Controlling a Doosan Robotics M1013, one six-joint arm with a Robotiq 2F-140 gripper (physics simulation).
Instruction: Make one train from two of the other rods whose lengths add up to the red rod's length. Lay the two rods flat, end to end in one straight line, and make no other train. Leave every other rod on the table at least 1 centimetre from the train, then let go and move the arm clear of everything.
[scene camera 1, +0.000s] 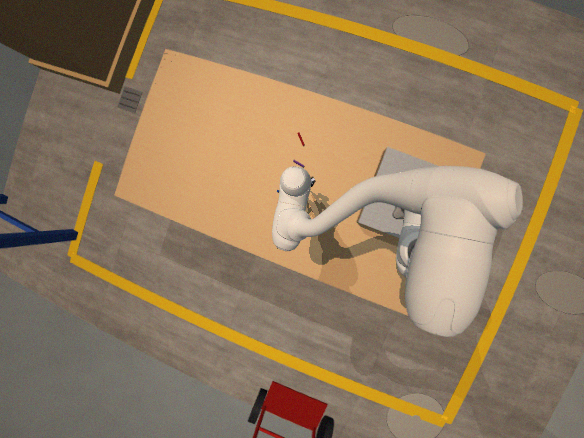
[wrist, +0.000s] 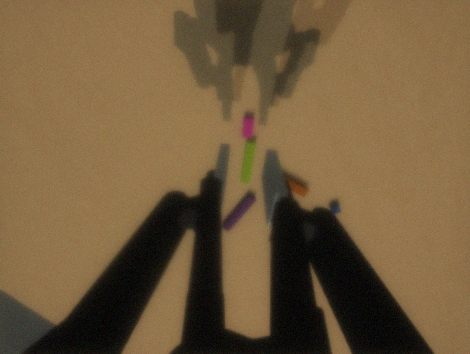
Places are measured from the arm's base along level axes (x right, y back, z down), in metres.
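Pixels of known places: gripper, between the fingertips: (wrist: 246, 161).
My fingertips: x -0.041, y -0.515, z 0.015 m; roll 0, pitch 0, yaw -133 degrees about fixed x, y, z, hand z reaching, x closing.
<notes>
Ahead of a thing's pixels: the offset from my fingertips to its top centre. Level surfaces: height alone.
A red rod {dx +0.256, dy -0.073, dz +0.056 m} (scene camera 1: 301, 139) lies on the table {dz +0.066 m} (scene camera 1: 210, 125), with one purple rod {dx +0.132, dy -0.061, dz +0.056 m} (scene camera 1: 298, 163) near it. In the wrist view, a magenta rod {dx -0.008, dy +0.007, dz +0.056 m} (wrist: 248, 127) and a green rod {dx +0.018, dy -0.024, dz +0.056 m} (wrist: 248, 162) lie nearly end to end and roughly in line; I cannot tell if they touch. Another purple rod {dx +0.072, dy -0.071, dz +0.056 m} (wrist: 239, 211) lies slantwise beyond the green one. An orange rod {dx -0.003, dy -0.079, dz +0.056 m} (wrist: 297, 185) and a blue piece {dx -0.025, dy -0.139, dz +0.056 m} (wrist: 335, 206) show beside the right finger, partly hidden. My gripper (wrist: 246, 161) is partly open and empty, its fingers above the table on either side of the green rod. In the scene view the arm hides most rods.
The arm's grey base plate (scene camera 1: 405, 159) is on the table at the right. Yellow floor tape (scene camera 1: 515, 280) runs around the table. A red cart (scene camera 1: 295, 407) stands below, a dark box (scene camera 1: 65, 35) at the upper left, and a blue frame (scene camera 1: 45, 238) at the left.
</notes>
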